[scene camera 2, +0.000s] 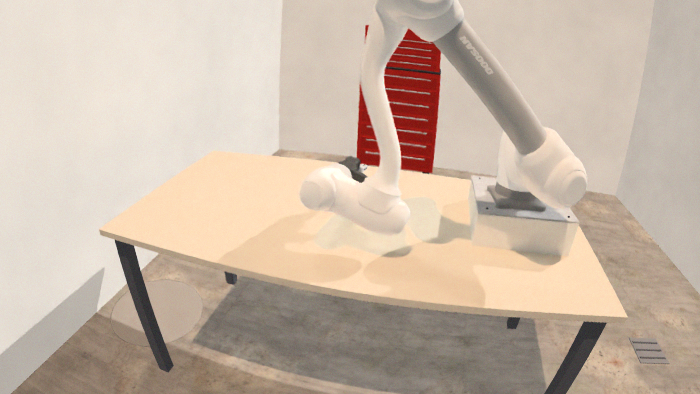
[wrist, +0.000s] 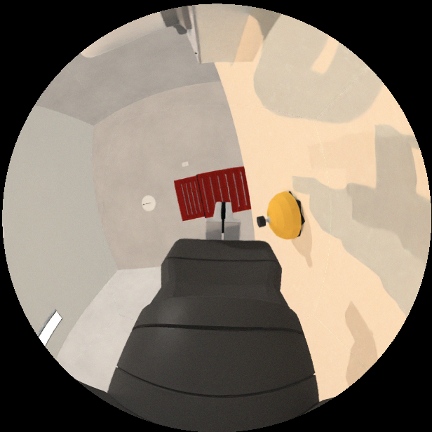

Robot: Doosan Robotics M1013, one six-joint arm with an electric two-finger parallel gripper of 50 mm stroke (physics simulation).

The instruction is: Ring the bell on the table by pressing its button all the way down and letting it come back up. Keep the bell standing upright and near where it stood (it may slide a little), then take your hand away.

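Pixels of known places: gripper, between the fingertips: (scene camera 2: 364, 166); arm's base, origin of its link: (scene camera 2: 515, 199).
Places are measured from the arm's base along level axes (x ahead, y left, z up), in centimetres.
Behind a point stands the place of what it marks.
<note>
The bell has a yellow dome (wrist: 284, 215), a black base (wrist: 302, 214) and a black button (wrist: 261, 221) on a short stem. In the wrist view it stands upright on the table (wrist: 280, 150) (scene camera 2: 185, 200) @(x 116.6, y 1.2, z -11.3 cm), right of the fingertips, with the button raised clear of the dome. The bell does not show in scene camera 2, where the arm and gripper cover that area. My gripper (wrist: 223, 211) (scene camera 2: 364, 167) @(x 52.2, y -13.6, z 1.1 cm) is shut and empty. Its tips are apart from the button, with a gap between them in the wrist view, and higher above the table than the button.
The white arm (scene camera 2: 387, 110) @(x 44.9, y 17.3, z 28.3 cm) reaches over the table from its base box (scene camera 2: 522, 235) @(x -0.3, y 14.1, z -5.7 cm) at the right. A red drawer cabinet (scene camera 2: 407, 115) (wrist: 225, 187) stands behind the table's far edge, against the wall. Arm shadows lie across the table top.
</note>
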